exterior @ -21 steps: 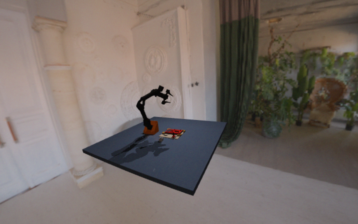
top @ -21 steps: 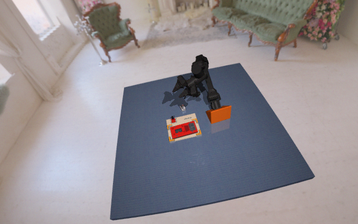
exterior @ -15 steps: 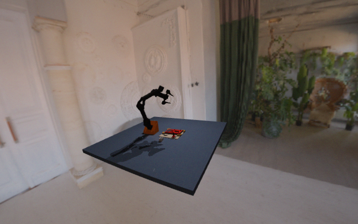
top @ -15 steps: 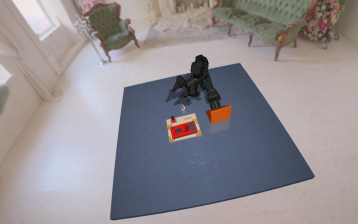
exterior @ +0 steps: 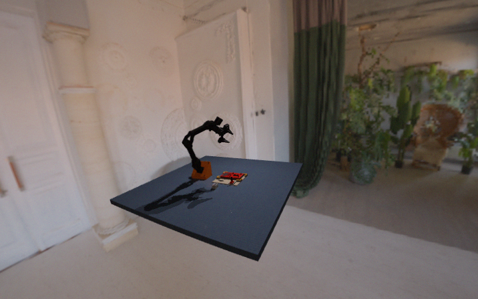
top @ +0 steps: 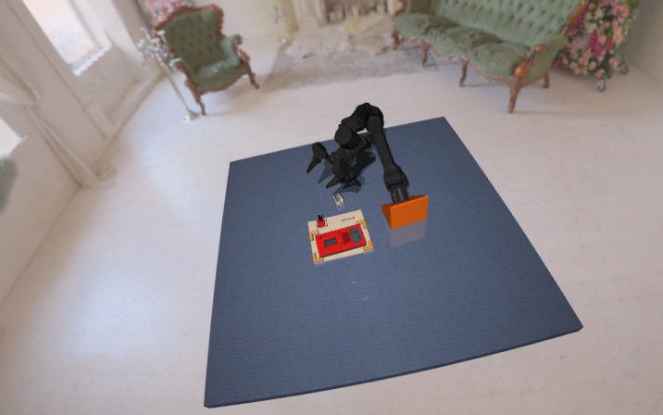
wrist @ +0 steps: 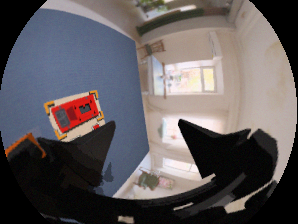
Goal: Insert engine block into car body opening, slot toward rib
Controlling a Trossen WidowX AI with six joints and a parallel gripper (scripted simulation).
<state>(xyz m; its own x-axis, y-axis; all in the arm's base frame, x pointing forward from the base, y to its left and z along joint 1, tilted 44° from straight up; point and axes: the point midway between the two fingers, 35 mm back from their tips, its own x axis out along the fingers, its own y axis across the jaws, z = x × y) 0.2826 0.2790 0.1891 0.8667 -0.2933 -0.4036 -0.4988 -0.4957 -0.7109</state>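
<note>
Now: gripper tip 7 cm past the grey engine block, 22 cm to the left of it and 36 cm above it. Also, from my gripper tip: grey slab (2 cm behind, 2 cm to the right, 36 cm below).
</note>
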